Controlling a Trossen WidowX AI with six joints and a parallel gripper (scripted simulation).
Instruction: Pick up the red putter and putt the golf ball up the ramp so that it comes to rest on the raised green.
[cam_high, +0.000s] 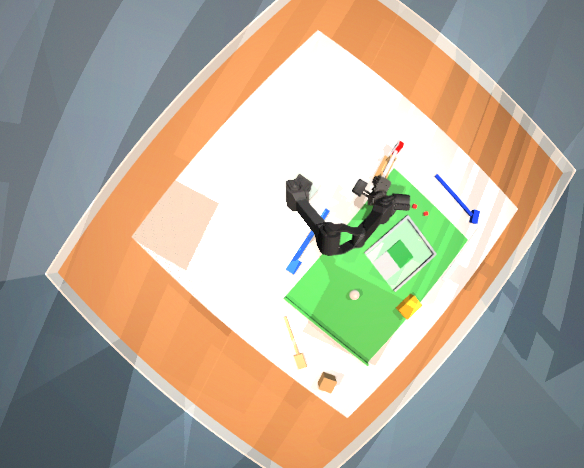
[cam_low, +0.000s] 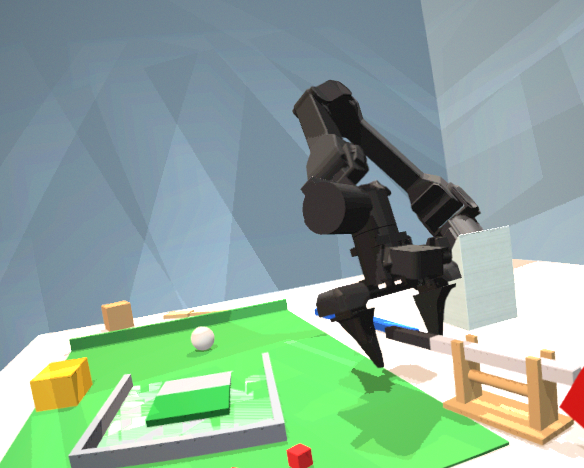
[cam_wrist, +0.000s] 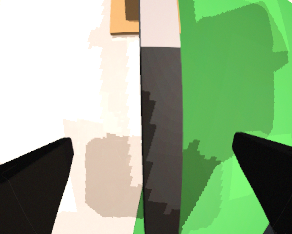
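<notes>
Now: gripper tip 11 cm to the right of the red putter, 2 cm below it and 2 cm past it. Also, from my gripper tip: blue putter: 34 cm ahead, 25 cm to the left, 2 cm below; wooden stand: 13 cm to the left, 2 cm behind; white golf ball: 38 cm to the right, 19 cm ahead, 1 cm below.
</notes>
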